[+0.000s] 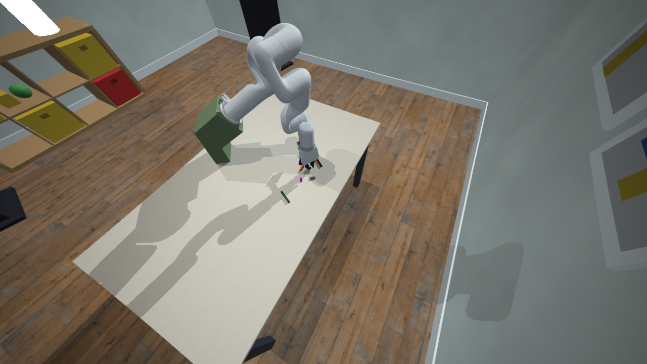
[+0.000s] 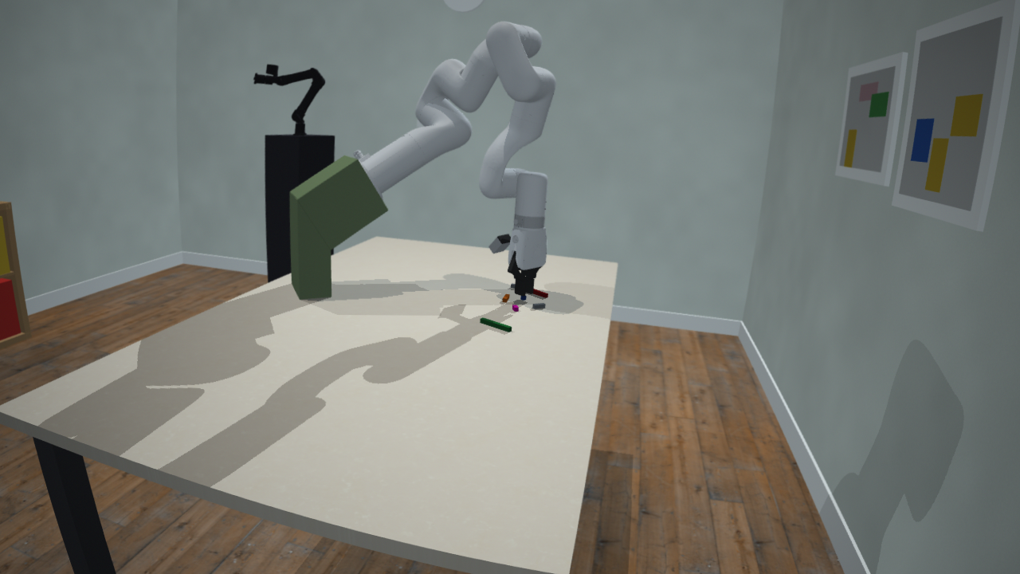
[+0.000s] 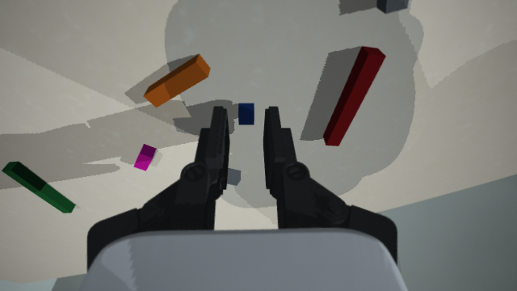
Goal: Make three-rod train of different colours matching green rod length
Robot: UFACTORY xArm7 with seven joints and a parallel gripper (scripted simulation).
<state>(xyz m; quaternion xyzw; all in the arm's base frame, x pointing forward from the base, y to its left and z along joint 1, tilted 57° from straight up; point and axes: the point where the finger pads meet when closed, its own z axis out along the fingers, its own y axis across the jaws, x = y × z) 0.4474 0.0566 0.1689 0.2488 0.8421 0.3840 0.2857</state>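
Right now my hand is 30 mm above the blue rod. Round my hand: magenta rod (20 mm ahead, 90 mm to the right, 30 mm below); red rod (10 mm ahead, 70 mm to the left, 30 mm below); orange rod (30 mm behind, 30 mm to the right, 30 mm below).
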